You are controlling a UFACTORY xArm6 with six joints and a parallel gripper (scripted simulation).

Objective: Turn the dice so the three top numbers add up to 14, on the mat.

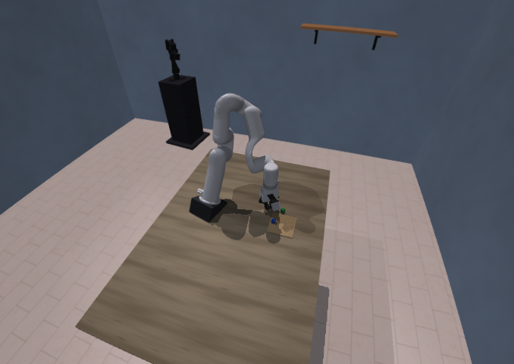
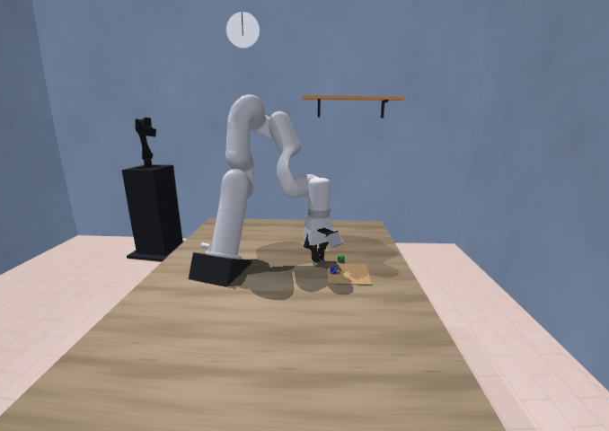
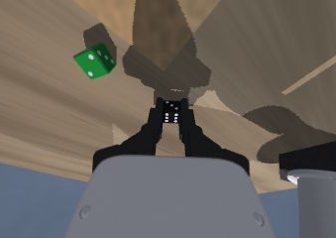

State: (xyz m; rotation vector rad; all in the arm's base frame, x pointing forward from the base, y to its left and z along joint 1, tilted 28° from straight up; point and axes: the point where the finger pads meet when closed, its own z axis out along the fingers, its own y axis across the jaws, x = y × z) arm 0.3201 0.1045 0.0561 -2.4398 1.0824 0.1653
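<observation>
The tan mat lies 11 cm ahead of my hand, 9 cm to the right of it and 2 cm below it. From my hand the other things lie so: black die: 1 cm below; then blue die: 9 cm to the right, 6 cm ahead, 1 cm below; then green die: 9 cm ahead, 1 cm to the left, 1 cm below.
</observation>
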